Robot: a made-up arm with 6 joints. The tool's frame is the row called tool.
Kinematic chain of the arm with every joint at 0, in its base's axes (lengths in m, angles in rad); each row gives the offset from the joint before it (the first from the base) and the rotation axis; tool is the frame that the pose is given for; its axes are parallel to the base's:
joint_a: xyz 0 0 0.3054 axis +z
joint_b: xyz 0 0 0 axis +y
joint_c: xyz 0 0 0.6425 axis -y
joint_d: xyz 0 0 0 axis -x
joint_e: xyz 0.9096 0 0 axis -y
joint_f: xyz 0 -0.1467 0 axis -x
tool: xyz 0 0 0
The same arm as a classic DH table. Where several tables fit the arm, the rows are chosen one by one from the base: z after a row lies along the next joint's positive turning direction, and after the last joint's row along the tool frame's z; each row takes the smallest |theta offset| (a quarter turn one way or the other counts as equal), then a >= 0, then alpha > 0; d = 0 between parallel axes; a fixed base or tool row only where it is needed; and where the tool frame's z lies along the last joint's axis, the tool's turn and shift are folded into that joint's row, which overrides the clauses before.
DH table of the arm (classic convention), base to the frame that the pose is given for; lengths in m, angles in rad. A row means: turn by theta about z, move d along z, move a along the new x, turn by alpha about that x. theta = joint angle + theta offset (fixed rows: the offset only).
joint_a: theta offset 0, d 0.3054, a 0, alpha -1.5708
joint_b: theta offset -1.5708, d 0, a 0.6425, alpha 3.1416
joint_c: theta offset 0, d 0, a 0, alpha -1.5708
joint_d: theta offset 0, d -0.9096, a 0, alpha 1.5708
joint_e: theta offset 0, d 0.1467, a 0, alpha -1.5708
joint_f: theta offset 1.5708, d 0, a 0, alpha 1.5708
tool (fixed): theta offset -1.5708, d 0, a 0, alpha 0

